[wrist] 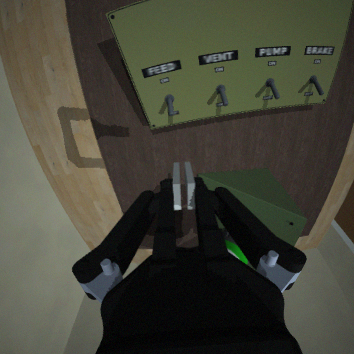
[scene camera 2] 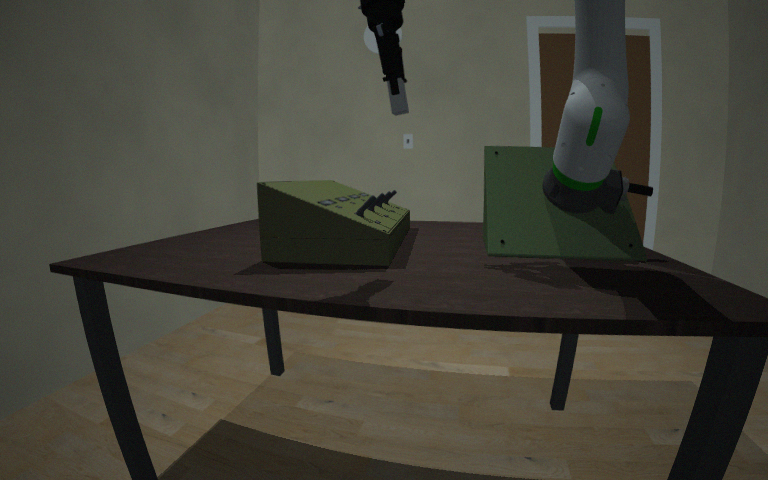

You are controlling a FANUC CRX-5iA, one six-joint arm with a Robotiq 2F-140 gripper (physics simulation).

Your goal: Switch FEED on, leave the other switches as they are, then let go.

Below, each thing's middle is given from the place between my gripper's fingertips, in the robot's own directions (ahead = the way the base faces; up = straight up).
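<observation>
My hand's 220 mm above the olive switch box [scene camera 2: 318,222], and it's also 120 mm to the left of the box and 180 mm short of it.
</observation>
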